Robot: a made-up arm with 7 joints. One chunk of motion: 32 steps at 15 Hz.
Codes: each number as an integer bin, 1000 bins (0 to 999) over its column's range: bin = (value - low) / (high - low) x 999, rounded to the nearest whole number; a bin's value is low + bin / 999 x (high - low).
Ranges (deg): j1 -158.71..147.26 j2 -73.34..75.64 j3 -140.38..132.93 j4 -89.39..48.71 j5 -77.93..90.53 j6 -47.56..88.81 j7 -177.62..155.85
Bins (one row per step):
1: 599 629 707 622 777 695 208
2: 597 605 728 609 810 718 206
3: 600 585 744 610 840 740 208
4: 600 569 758 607 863 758 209
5: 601 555 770 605 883 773 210
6: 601 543 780 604 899 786 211
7: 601 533 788 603 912 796 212
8: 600 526 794 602 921 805 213
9: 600 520 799 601 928 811 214
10: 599 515 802 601 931 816 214
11: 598 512 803 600 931 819 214
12: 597 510 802 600 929 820 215
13: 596 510 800 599 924 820 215
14: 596 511 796 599 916 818 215
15: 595 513 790 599 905 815 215
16: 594 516 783 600 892 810 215
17: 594 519 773 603 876 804 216
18: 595 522 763 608 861 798 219
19: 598 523 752 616 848 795 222
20: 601 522 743 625 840 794 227
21: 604 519 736 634 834 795 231
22: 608 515 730 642 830 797 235
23: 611 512 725 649 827 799 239
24: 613 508 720 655 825 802 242
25: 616 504 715 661 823 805 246
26: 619 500 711 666 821 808 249
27: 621 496 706 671 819 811 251
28: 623 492 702 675 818 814 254
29: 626 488 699 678 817 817 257
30: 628 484 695 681 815 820 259
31: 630 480 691 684 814 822 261
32: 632 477 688 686 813 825 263
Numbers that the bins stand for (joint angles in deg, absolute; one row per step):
1: 24.75 20.46 53.04 -3.41 53.09 47.31 -108.19
2: 24.14 16.88 58.79 -5.20 58.66 50.45 -108.86
3: 25.06 13.90 63.17 -5.06 63.72 53.45 -108.19
4: 25.06 11.51 67.00 -5.48 67.60 55.91 -107.86
5: 25.36 9.43 70.28 -5.76 70.97 57.96 -107.52
6: 25.36 7.64 73.02 -5.89 73.67 59.73 -107.19
7: 25.36 6.15 75.20 -6.03 75.86 61.10 -106.85
8: 25.06 5.10 76.85 -6.17 77.38 62.33 -106.52
9: 25.06 4.21 78.21 -6.31 78.56 63.15 -106.19
10: 24.75 3.46 79.03 -6.31 79.06 63.83 -106.19
11: 24.44 3.01 79.31 -6.45 79.06 64.24 -106.19
12: 24.14 2.72 79.03 -6.45 78.73 64.38 -105.85
13: 23.83 2.72 78.49 -6.59 77.88 64.38 -105.85
14: 23.83 2.86 77.39 -6.59 76.53 64.10 -105.85
15: 23.52 3.16 75.75 -6.59 74.68 63.69 -105.85
16: 23.22 3.61 73.84 -6.45 72.49 63.01 -105.85
17: 23.22 4.06 71.10 -6.03 69.79 62.19 -105.52
18: 23.52 4.51 68.36 -5.34 67.26 61.37 -104.52
19: 24.44 4.65 65.35 -4.24 65.07 60.96 -103.52
20: 25.36 4.51 62.89 -2.99 63.72 60.83 -101.85
21: 26.28 4.06 60.98 -1.75 62.71 60.96 -100.51
22: 27.51 3.46 59.34 -0.64 62.03 61.24 -99.18
23: 28.42 3.01 57.97 0.33 61.53 61.51 -97.84
24: 29.04 2.42 56.60 1.16 61.19 61.92 -96.84
25: 29.96 1.82 55.23 1.99 60.85 62.33 -95.50
26: 30.88 1.22 54.14 2.68 60.51 62.74 -94.50
27: 31.49 0.63 52.77 3.37 60.18 63.15 -93.84
28: 32.10 0.03 51.68 3.92 60.01 63.56 -92.83
29: 33.02 -0.56 50.85 4.34 59.84 63.97 -91.83
30: 33.63 -1.16 49.76 4.75 59.50 64.38 -91.16
31: 34.24 -1.76 48.67 5.16 59.33 64.65 -90.50
32: 34.86 -2.21 47.85 5.44 59.17 65.06 -89.83

